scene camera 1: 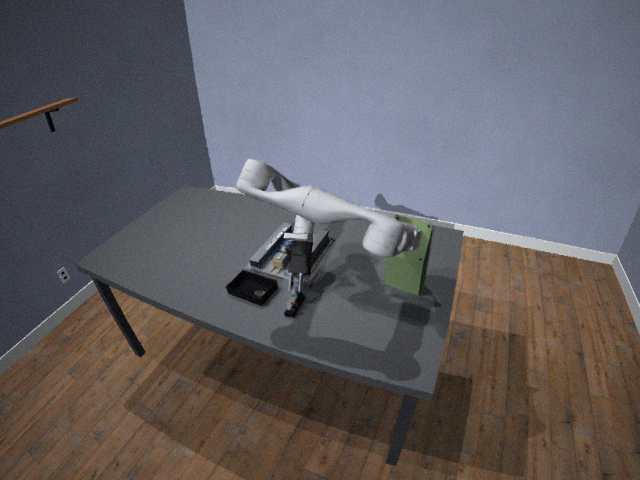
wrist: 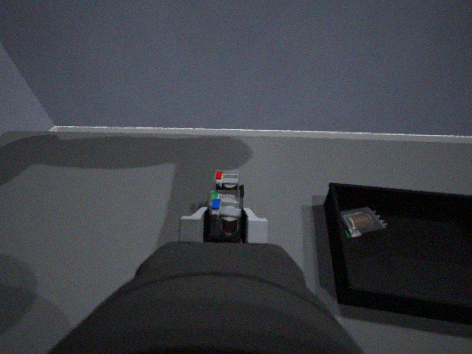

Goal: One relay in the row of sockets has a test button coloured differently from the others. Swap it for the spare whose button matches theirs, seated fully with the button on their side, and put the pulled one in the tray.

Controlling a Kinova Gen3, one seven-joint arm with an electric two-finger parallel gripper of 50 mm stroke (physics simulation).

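Frame: origin at the arm's base, x right, y ahead, z up, level; metres.
Seen in the pictures: gripper, fingertip midpoint: (scene camera 1: 295, 291) (wrist: 225, 219); arm's base, origin of the base link: (scene camera 1: 408, 236).
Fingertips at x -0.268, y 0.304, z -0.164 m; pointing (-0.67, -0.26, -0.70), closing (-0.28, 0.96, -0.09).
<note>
Pixels of each thing's top centre, then the offset from my fingertips to it. "spot": a spot on its surface instead. Level surfaces: height alone.
- clear relay with a blue button, middle of its top: (wrist: 223, 203) (scene camera 1: 294, 287) dx -0.001, dy +0.000, dz +0.022 m
- black spare holder, middle of its top: (wrist: 224, 212) (scene camera 1: 294, 302) dx -0.025, dy -0.012, dz -0.025 m
- relay with a green button, middle of its top: (wrist: 222, 196) (scene camera 1: 293, 296) dx -0.026, dy -0.011, dz +0.001 m
- red button, middle of its top: (wrist: 218, 174) dx -0.055, dy -0.026, dz +0.001 m
- relay, middle of its top: (wrist: 363, 219) (scene camera 1: 260, 292) dx -0.049, dy +0.126, dz -0.024 m
- black tray, middle of its top: (wrist: 436, 235) (scene camera 1: 251, 283) dx -0.036, dy +0.179, dz -0.012 m
- grey open enclosure, surface spot: (scene camera 1: 262, 253) spot: dx +0.128, dy +0.255, dz -0.005 m
- yellowish block, middle of its top: (scene camera 1: 277, 258) dx +0.130, dy +0.174, dz -0.001 m
- table, its level: dz -0.048 m
My gripper (scene camera 1: 295, 285) (wrist: 225, 219) is shut on a clear relay with a blue button (wrist: 216, 203), its button facing away from the wrist. It is over the black spare holder (scene camera 1: 291, 312), beyond which show a relay with a green button (wrist: 214, 195) and one with a red button (wrist: 219, 175). The held relay's pins are hidden, so its clearance from the holder cannot be told. Another relay (scene camera 1: 260, 292) (wrist: 361, 221), with a green button, lies on its side in the black tray (scene camera 1: 242, 296) (wrist: 400, 309). The socket row is hard to make out behind the gripper in the scene view.
A grey open enclosure (scene camera 1: 262, 253) with a yellowish block (scene camera 1: 279, 259) inside stands behind the tray, partly hidden by the arm. A green upright panel (scene camera 1: 404, 271) stands on the right of the table (scene camera 1: 170, 242). The tray is beside the spare holder.
</note>
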